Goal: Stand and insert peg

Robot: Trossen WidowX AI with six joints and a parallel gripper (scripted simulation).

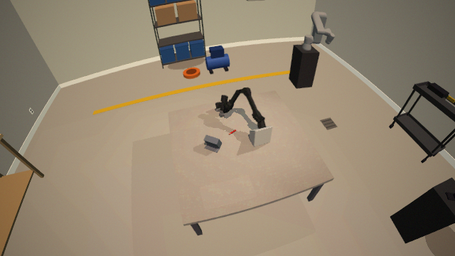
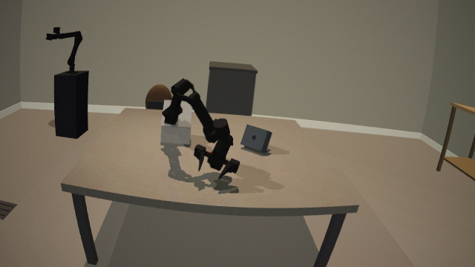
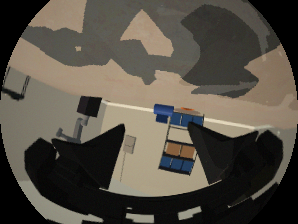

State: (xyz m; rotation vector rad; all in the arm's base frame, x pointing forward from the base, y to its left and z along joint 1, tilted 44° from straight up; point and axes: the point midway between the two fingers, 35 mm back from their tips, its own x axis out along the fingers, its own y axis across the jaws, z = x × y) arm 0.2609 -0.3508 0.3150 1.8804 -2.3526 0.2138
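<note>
My gripper tip is now 2 cm short of the red peg, 39 cm to the right of it and 6 cm above it. From my gripper tip the other things lie so: dark sloped panel: 21 cm ahead, 51 cm to the left.
</note>
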